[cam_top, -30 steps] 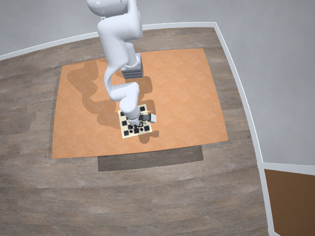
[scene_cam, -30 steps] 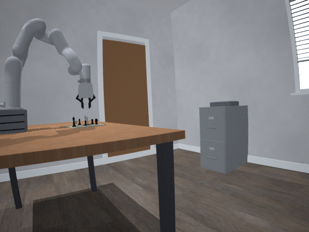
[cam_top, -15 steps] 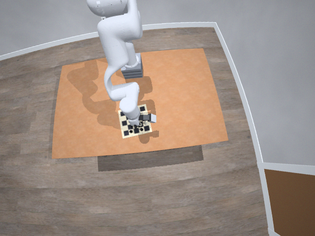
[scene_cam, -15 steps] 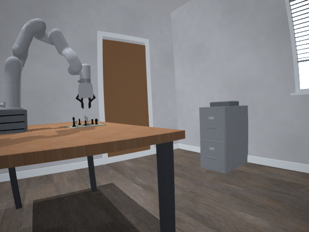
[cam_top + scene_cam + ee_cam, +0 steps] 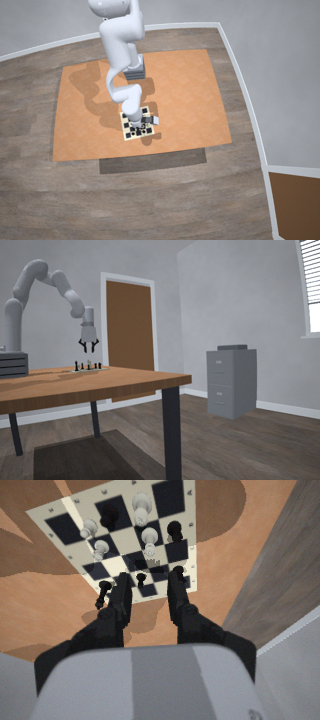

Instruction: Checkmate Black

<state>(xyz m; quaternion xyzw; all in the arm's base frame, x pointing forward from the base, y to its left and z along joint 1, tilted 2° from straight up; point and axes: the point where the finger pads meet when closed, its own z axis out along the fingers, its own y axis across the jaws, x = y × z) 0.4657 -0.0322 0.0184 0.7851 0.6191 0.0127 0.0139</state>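
My hand is 9 cm above the white piece and 4 cm to the right of it. Also, from my hand: small chessboard (13 cm below, 4 cm to the right, 4 cm behind); then black piece (12 cm behind, 9 cm below, 7 cm to the right).
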